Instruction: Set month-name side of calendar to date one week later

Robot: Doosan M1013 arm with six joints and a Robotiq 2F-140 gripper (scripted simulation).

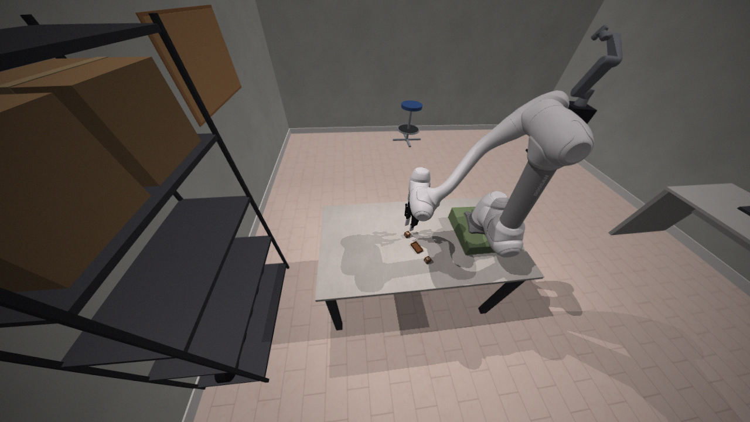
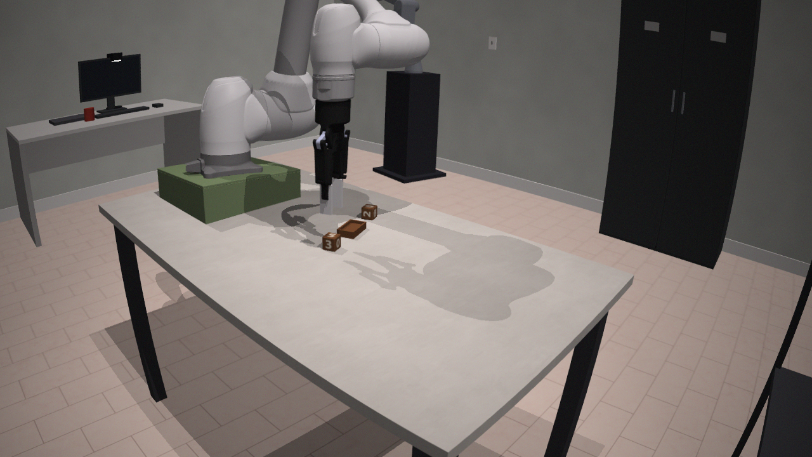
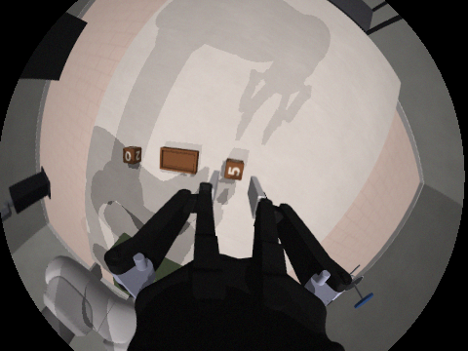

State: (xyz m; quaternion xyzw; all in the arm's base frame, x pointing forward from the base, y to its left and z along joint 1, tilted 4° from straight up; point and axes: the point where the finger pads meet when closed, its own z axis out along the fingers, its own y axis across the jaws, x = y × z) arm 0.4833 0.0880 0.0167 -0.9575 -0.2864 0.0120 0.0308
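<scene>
The brown cube lies 11 cm below my hand. Round my hand: brown tray: 11 cm below, 9 cm to the left, 6 cm behind.
</scene>
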